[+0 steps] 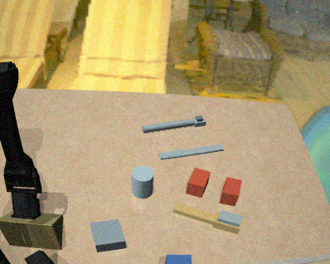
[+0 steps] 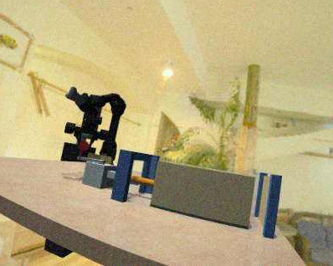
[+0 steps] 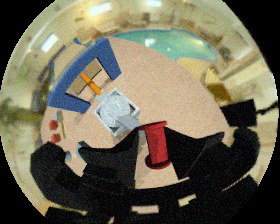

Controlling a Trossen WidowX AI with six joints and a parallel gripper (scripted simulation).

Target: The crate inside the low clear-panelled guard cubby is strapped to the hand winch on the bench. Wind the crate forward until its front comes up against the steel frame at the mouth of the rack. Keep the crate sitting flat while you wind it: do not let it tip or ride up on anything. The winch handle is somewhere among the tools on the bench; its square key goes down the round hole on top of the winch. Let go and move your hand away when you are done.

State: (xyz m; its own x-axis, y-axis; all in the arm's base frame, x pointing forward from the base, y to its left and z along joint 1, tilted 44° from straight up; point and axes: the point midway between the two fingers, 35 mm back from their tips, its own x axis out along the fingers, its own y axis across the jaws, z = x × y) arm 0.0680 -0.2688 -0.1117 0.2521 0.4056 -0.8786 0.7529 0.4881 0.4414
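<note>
Now: the winch handle 3 cm below my gripper tip, 2 cm ahead of it and 1 cm to the left of it. Also, from my gripper tip: grey winch: 10 cm below, 7 cm ahead, 1 cm to the left; blue frame: 24 cm ahead, 3 cm below, 1 cm to the left; red spool-shaped piece: 2 cm behind, 1 cm to the left.
</note>
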